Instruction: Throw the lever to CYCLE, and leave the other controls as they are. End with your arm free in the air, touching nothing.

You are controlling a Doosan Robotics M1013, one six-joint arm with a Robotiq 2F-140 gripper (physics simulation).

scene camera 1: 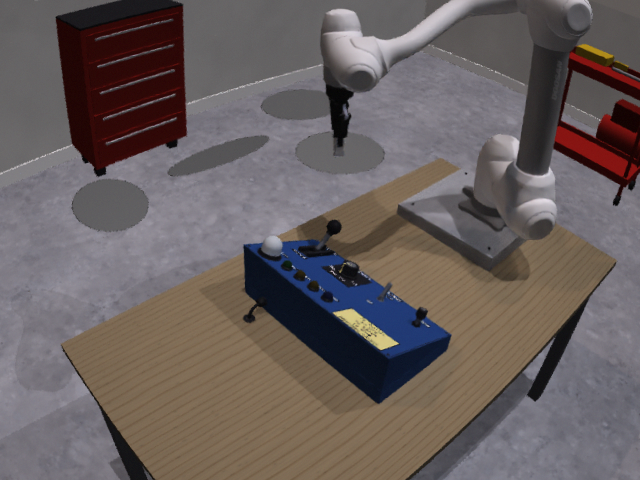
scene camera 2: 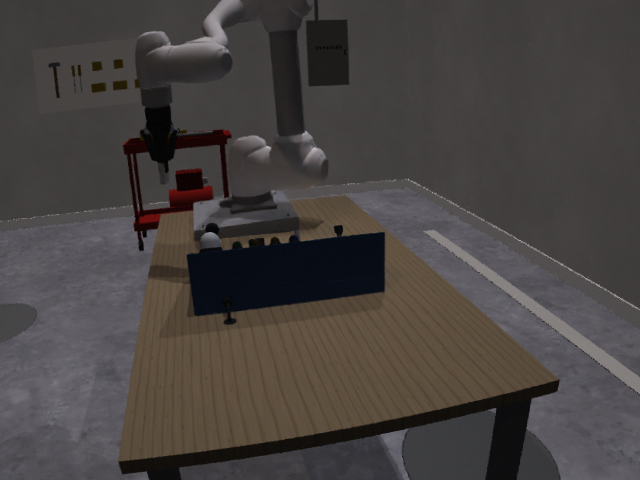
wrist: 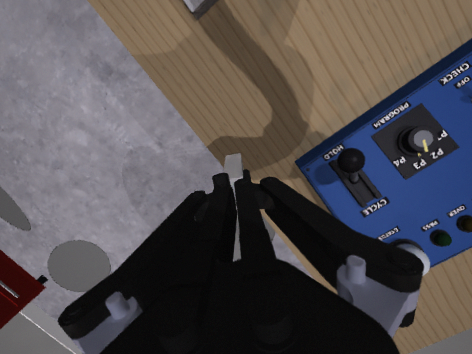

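Seen in the pictures: gripper, fingertip midpoint: (scene camera 1: 338,154) (scene camera 2: 165,183) (wrist: 235,166); arm's base at its link origin: (scene camera 1: 492,210) (scene camera 2: 252,205).
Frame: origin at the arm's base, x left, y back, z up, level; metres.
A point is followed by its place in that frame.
The lever (scene camera 1: 325,238) @(x -0.140, y -0.621, z 0.071 m) (wrist: 351,162) @(x -0.150, y -0.582, z 0.109 m) has a black ball knob and stands in a dark slot on the blue control box (scene camera 1: 310,315) @(x 0.055, y -0.831, z 0.059 m) (scene camera 2: 289,273) @(x 0.045, y -0.832, z 0.032 m) (wrist: 332,197) @(x -0.193, y -0.662, z 0.038 m). It leans toward the HOLD end, away from the CYCLE label (wrist: 374,207) @(x -0.140, y -0.711, z 0.060 m). In scene camera 2 the lever's ball (scene camera 2: 211,227) @(x -0.145, y -0.604, z 0.103 m) shows behind the box. My gripper (scene camera 1: 338,148) @(x -0.278, y -0.467, z 0.216 m) (scene camera 2: 163,176) @(x -0.278, y -0.467, z 0.216 m) (wrist: 235,166) @(x -0.278, y -0.467, z 0.216 m) is shut and empty. It hangs in the air beyond the lever side of the box, apart from the lever and touching nothing. The lever's foot is hidden behind the box in scene camera 2.
The box also carries a PROGRAM knob (scene camera 1: 349,268) @(x -0.010, y -0.651, z 0.069 m) (wrist: 421,139) @(x -0.026, y -0.633, z 0.065 m), a toggle switch (scene camera 1: 385,291) @(x 0.100, y -0.628, z 0.058 m), a small black control (scene camera 1: 420,315) @(x 0.223, y -0.631, z 0.070 m), a white dome (scene camera 1: 271,246) @(x -0.129, y -0.809, z 0.136 m) (scene camera 2: 210,241) @(x -0.142, y -0.818, z 0.131 m) and coloured lamps. The robot's base plate (scene camera 1: 439,229) @(x -0.050, y -0.224, z -0.015 m) (scene camera 2: 245,225) @(x -0.040, y -0.223, z -0.015 m) is on the wooden table (scene camera 1: 206,372) @(x -0.022, y -1.085, z -0.054 m) (scene camera 2: 310,382) @(x 0.034, y -1.195, z -0.054 m).
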